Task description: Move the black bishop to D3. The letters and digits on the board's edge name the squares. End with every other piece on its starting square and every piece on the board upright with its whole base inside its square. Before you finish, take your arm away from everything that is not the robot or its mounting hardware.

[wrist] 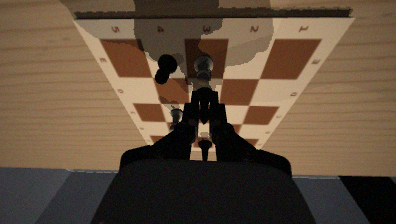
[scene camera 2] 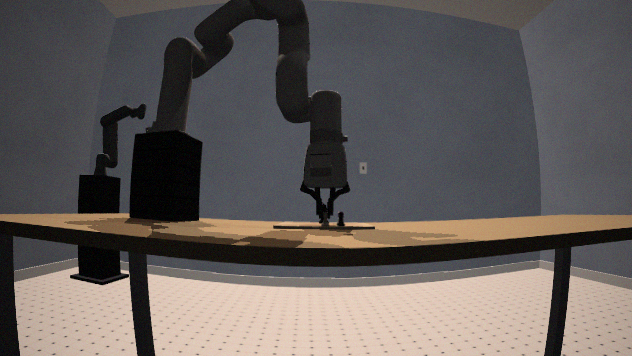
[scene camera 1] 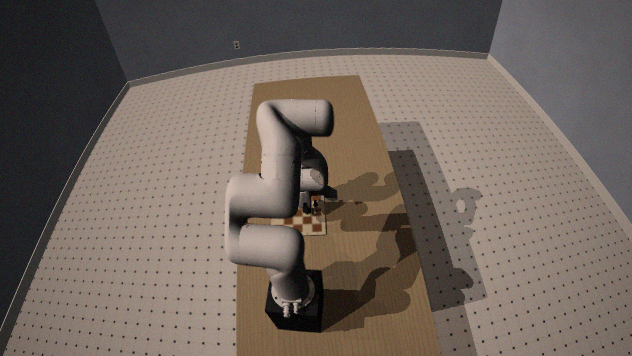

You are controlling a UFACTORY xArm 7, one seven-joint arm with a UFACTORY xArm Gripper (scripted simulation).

The pictures show: the gripper and a chessboard.
The gripper shows as well in the wrist view.
